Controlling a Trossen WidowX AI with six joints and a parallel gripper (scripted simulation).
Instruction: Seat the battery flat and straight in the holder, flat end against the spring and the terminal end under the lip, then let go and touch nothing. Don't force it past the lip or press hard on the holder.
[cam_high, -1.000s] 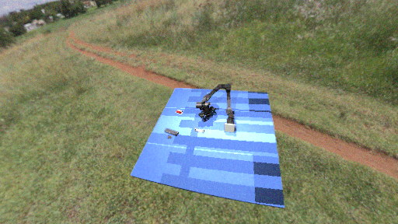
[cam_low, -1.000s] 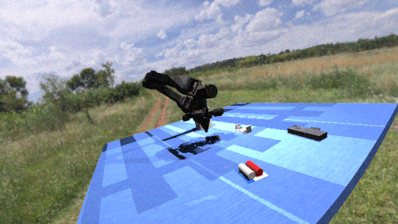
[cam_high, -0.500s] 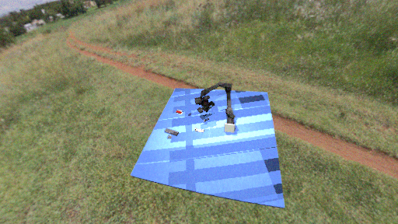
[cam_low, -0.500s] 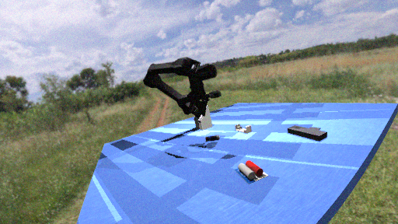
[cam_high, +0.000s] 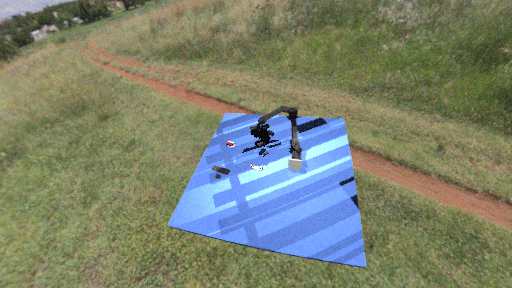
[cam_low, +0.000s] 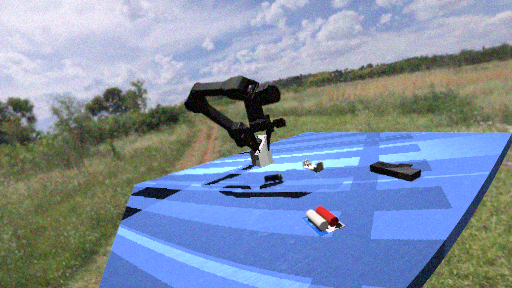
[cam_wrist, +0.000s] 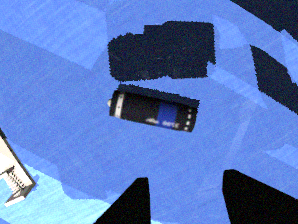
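My gripper tip is 1 cm short of the battery, 1 cm to the right of it and 10 cm above it. The rest, counted from my gripper tip: blister card 37 cm ahead, 3 cm to the right, 10 cm below.
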